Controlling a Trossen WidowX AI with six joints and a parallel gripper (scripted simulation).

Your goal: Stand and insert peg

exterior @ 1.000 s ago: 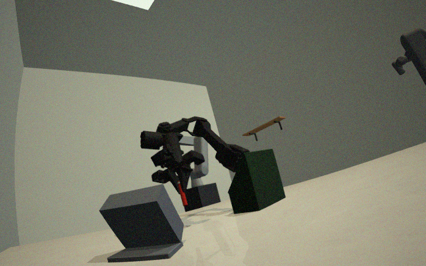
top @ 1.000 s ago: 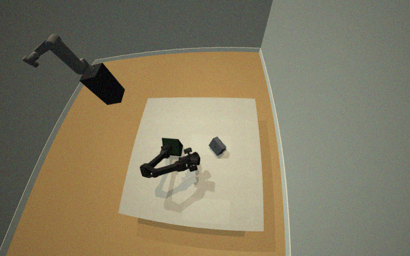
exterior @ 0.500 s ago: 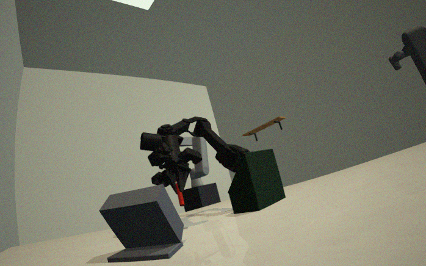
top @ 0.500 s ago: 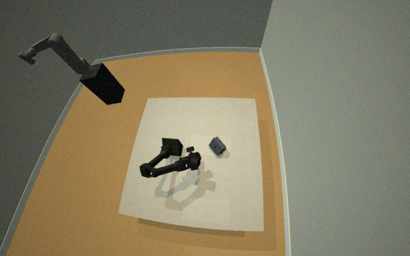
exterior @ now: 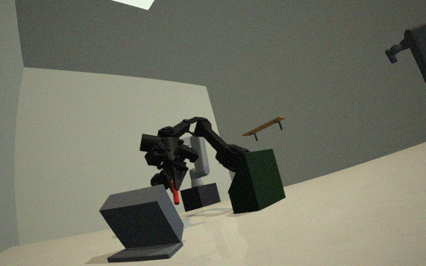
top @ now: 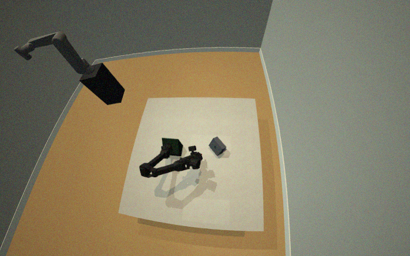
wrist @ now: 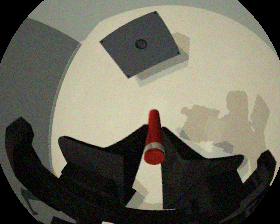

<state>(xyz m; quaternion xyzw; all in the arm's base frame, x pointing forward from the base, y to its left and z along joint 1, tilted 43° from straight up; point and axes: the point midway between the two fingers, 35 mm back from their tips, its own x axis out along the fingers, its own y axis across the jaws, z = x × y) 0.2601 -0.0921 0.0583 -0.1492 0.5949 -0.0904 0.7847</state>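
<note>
My gripper tip is 160 mm short of the grey sloped panel, 80 mm to the right of it and 50 mm above it. Also, from my gripper tip: red peg 10 mm behind, 10 mm to the right, 10 mm above.
</note>
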